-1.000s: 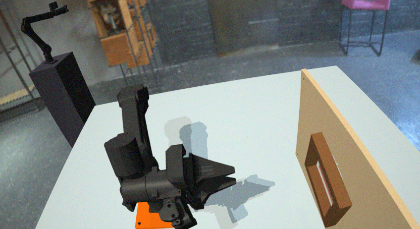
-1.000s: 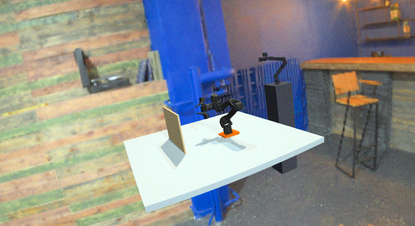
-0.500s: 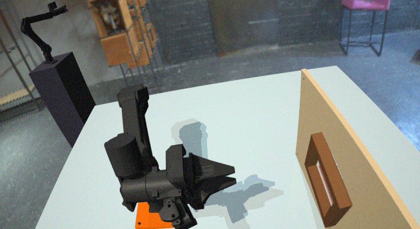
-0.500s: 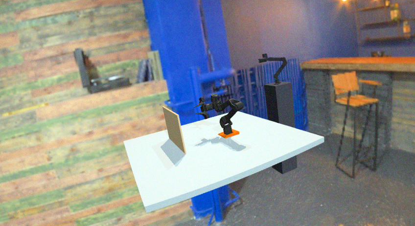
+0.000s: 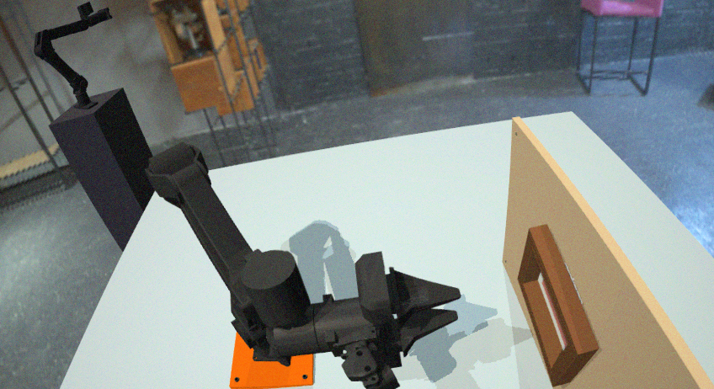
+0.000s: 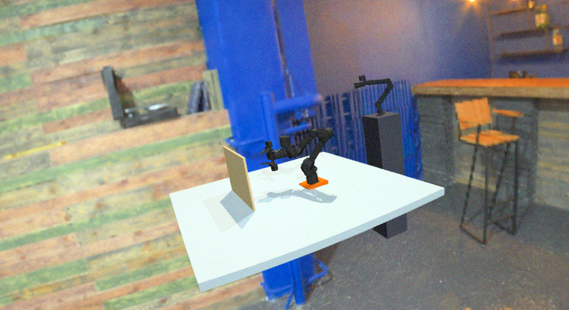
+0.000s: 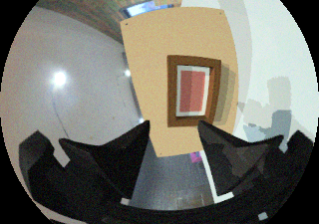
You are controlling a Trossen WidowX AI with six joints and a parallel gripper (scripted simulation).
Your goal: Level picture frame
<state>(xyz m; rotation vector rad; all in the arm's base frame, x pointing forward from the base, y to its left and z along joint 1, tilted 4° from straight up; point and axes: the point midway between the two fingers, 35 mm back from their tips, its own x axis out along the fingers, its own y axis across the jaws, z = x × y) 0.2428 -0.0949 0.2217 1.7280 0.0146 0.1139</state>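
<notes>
The brown picture frame lies 13 cm ahead of my gripper tip, 6 cm below it and 2 cm to the left of it. Also, from my gripper tip: tan wall board (14 cm ahead, 6 cm below, 1 cm to the left).
</notes>
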